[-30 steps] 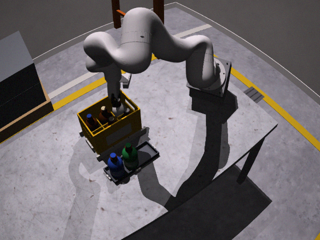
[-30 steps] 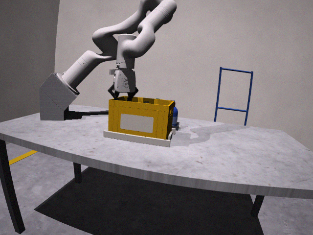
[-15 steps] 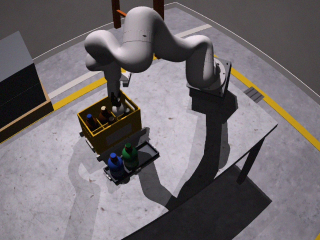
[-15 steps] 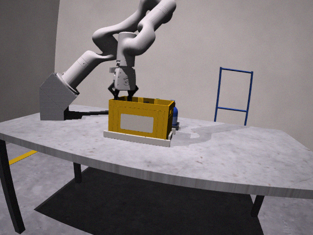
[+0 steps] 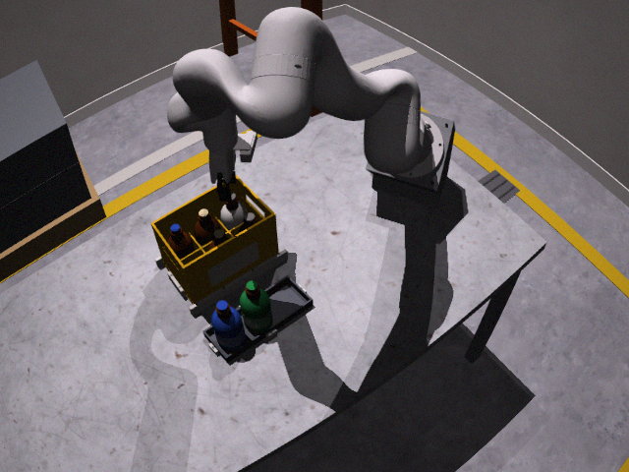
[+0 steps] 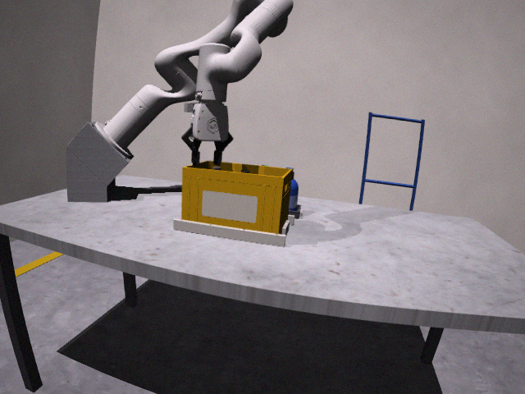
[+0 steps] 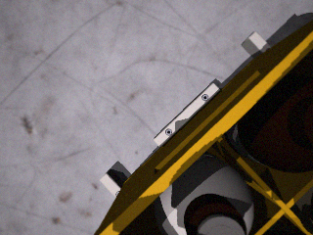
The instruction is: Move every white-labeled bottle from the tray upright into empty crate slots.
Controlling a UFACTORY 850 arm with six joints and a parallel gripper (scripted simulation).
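The white-labeled bottle lies 110 mm below my hand. Round my hand: crate: 110 mm below, 80 mm ahead, 60 mm to the left; then green bottle: 280 mm to the left, 110 mm below, 70 mm ahead; then blue bottle: 300 mm to the left, 150 mm ahead, 110 mm below.
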